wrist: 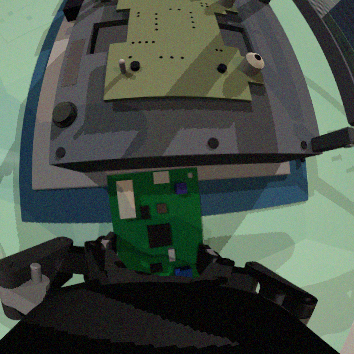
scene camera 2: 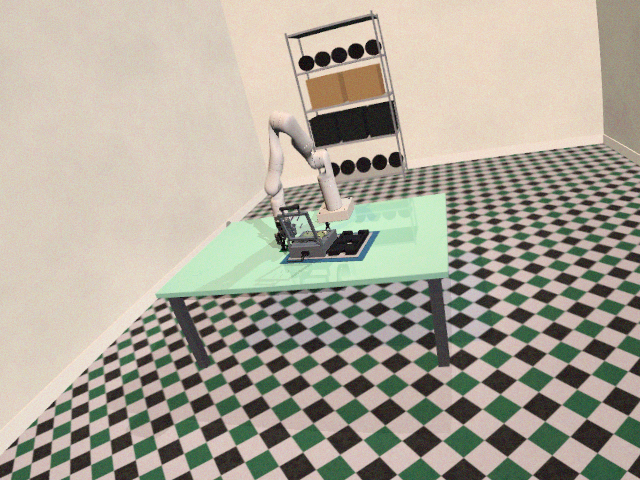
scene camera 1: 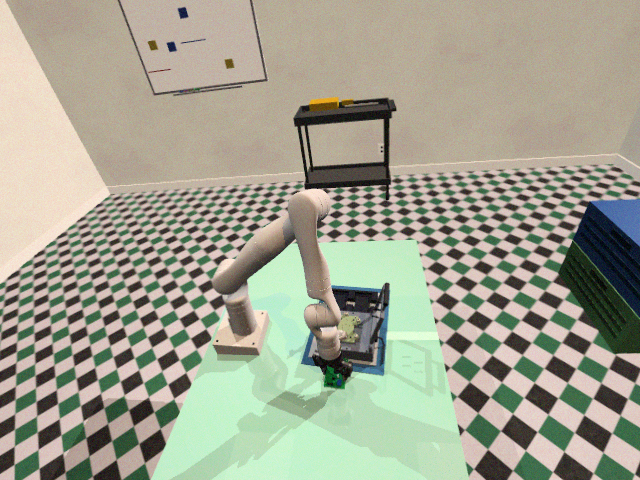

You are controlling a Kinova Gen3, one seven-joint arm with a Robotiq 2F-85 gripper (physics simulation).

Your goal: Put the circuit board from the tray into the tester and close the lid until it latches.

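Frame: origin at the arm's base, x ahead, y left, z up, level; centimetres.
Where they show: gripper, fingertip midpoint: (wrist: 157, 249) (scene camera 1: 335, 375); arm's base, origin of the base link: (scene camera 2: 334, 207) (scene camera 1: 245, 326).
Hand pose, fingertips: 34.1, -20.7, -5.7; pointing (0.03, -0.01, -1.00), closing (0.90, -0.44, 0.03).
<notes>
Each offset is from my fingertips to the top centre of the thing, as dx, dy, dz. "spot": to the spot under its first point. Level surfaces: height alone.
The green circuit board @(+0.5, +1.0, +1.8) (scene camera 1: 334, 382) (wrist: 182, 225) is outside the tester, at its near side; in the wrist view its far end overlaps the blue mat's edge. My gripper (scene camera 1: 333, 369) (scene camera 2: 282, 240) (wrist: 157, 249) is shut on the board, one finger at each long side near its close end. The grey tester (scene camera 1: 361, 354) (scene camera 2: 308, 251) (wrist: 150, 137) has an olive nest plate @(+6.1, +15.2, +8.0) (scene camera 1: 349, 328) (wrist: 175, 85) with pins and no board on it. Its framed lid (scene camera 2: 311, 227) (wrist: 336, 55) stands open. The board is hidden in the second scene view.
A black tray with compartments @(spot: +6.9, +32.2, +0.5) (scene camera 2: 351, 242) is beside the tester, over the blue mat @(dz +0.1) (scene camera 1: 381, 361) (scene camera 2: 368, 248) (wrist: 45, 207). A dark block @(spot: +12.5, +4.4, +8.0) (wrist: 332, 141) sticks out from the tester's near right corner. The arm's base (scene camera 1: 240, 343) (scene camera 2: 336, 210) stands on the green table @(dz -0.2) (scene camera 1: 310, 444).
</notes>
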